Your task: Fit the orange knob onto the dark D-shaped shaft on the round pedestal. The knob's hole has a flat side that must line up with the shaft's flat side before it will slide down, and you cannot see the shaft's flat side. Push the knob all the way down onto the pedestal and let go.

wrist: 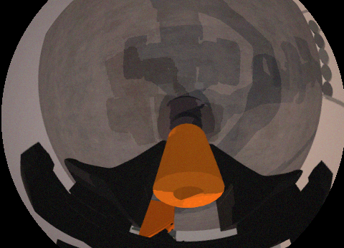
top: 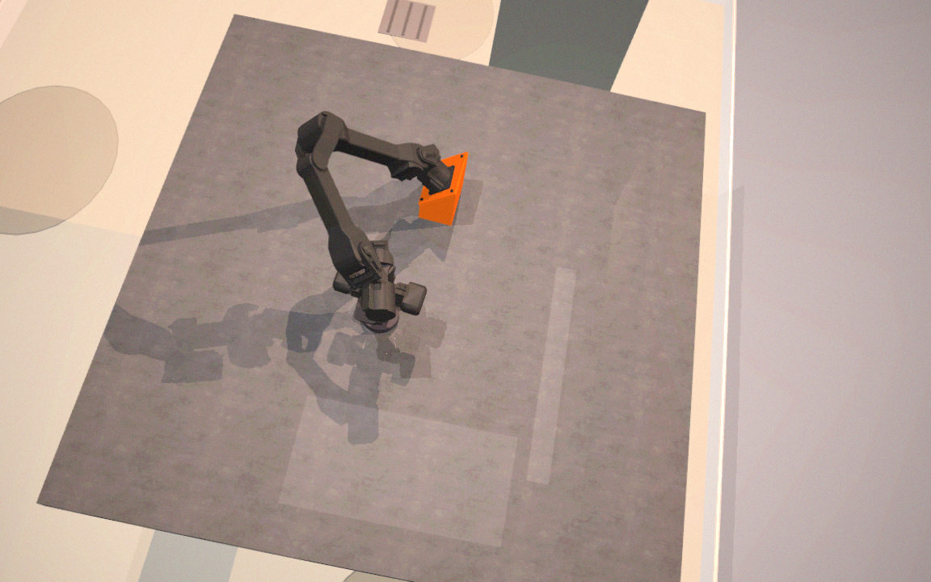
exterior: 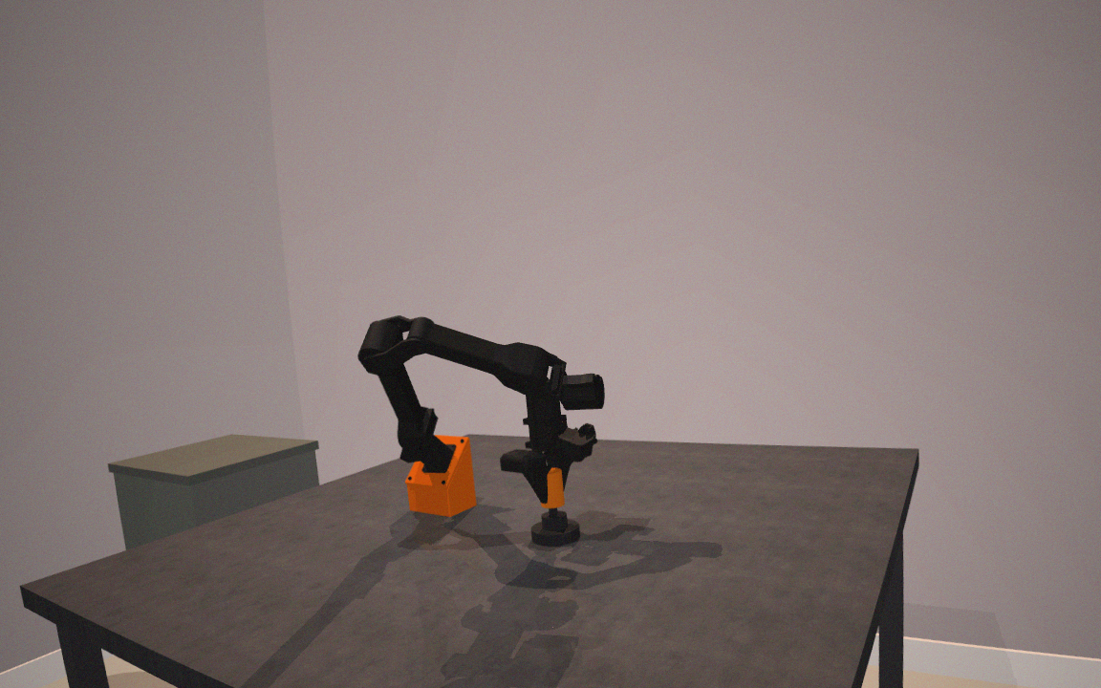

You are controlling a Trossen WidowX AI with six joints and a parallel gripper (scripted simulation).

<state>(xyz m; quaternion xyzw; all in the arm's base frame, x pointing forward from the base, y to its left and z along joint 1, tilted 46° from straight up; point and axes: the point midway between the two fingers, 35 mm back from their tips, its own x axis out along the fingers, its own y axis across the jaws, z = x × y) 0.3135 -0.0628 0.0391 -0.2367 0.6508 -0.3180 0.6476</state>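
The orange knob is 2 cm above my gripper tip. The rest, counted from my gripper tip: dark round pedestal: 4 cm below.
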